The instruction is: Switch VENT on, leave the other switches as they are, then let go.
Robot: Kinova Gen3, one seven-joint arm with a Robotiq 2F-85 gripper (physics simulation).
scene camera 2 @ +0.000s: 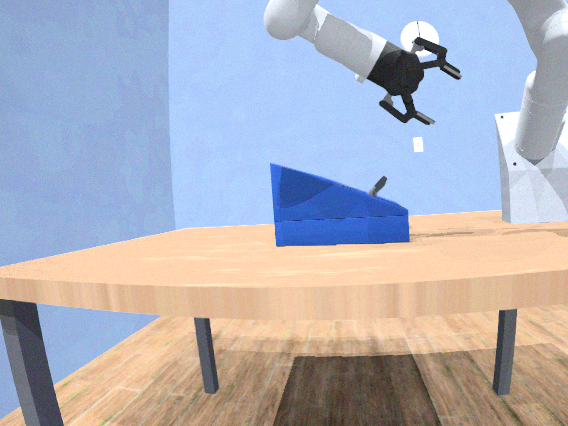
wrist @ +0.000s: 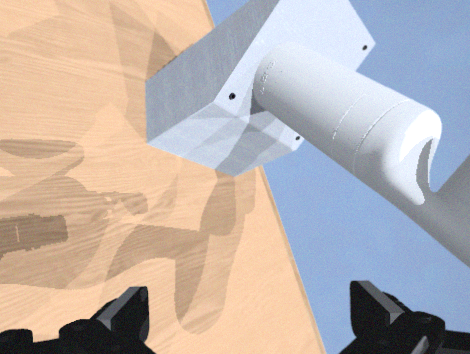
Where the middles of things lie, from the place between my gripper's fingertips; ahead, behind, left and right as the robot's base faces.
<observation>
My gripper is now 22 cm short of the blue switch box [scene camera 2: 308, 209], 25 cm to the left of it and 17 cm above it.
</observation>
